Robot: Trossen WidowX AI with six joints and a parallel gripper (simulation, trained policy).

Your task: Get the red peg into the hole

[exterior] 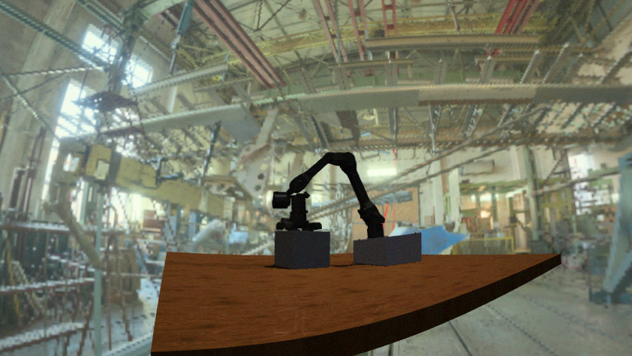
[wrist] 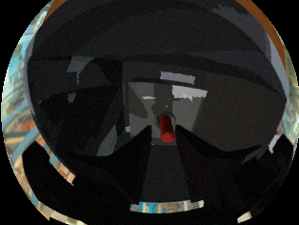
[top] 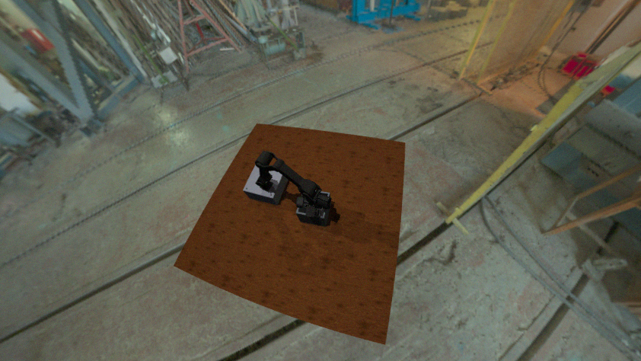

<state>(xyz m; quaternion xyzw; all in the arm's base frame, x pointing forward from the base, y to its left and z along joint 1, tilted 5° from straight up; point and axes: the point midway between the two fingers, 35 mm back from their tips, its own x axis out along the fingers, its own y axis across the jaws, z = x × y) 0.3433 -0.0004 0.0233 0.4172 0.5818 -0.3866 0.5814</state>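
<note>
The red peg lies 2 cm below my gripper tip.
</note>
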